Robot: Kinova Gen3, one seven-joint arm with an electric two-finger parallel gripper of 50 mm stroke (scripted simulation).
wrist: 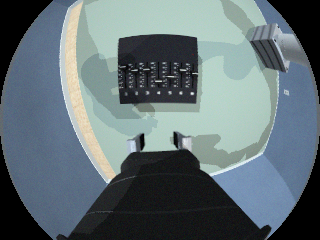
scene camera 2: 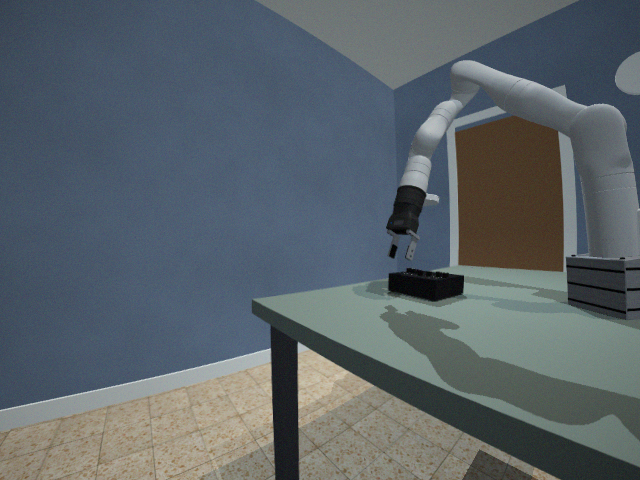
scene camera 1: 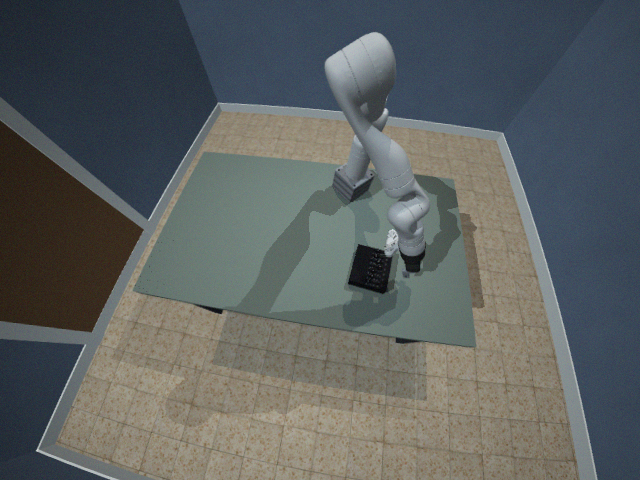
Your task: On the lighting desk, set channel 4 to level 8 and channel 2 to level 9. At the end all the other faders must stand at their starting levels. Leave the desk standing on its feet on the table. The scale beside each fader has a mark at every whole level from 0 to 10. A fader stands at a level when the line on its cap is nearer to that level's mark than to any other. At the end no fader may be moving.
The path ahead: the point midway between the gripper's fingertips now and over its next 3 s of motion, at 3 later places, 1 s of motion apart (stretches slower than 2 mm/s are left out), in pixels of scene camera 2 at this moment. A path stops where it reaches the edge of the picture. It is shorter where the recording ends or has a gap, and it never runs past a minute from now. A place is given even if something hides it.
The gripper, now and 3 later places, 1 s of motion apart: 399, 258; 403, 254; 418, 242; 425, 234
